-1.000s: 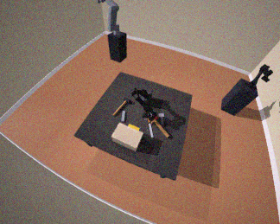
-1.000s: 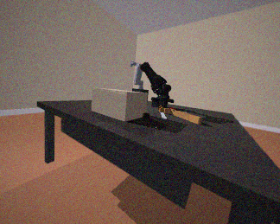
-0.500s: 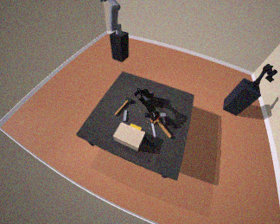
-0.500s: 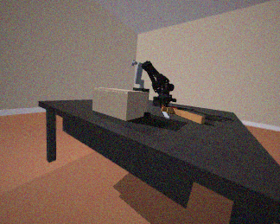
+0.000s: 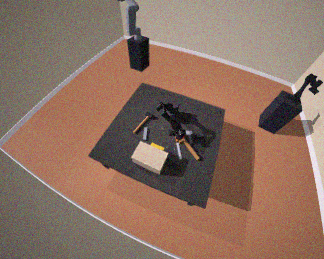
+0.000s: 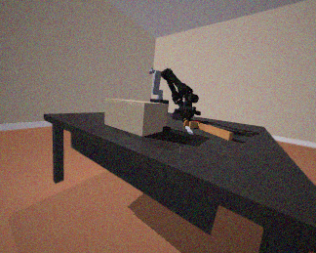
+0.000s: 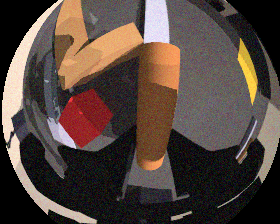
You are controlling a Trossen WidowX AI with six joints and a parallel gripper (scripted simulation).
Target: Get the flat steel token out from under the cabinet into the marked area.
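The small red piece is 3 cm behind my gripper tip, 7 cm to the left of it and 1 cm above it. Round my gripper tip: steel token: 43 cm ahead, 7 cm to the right, 1 cm below; grey bar: 16 cm ahead, 32 cm to the right.
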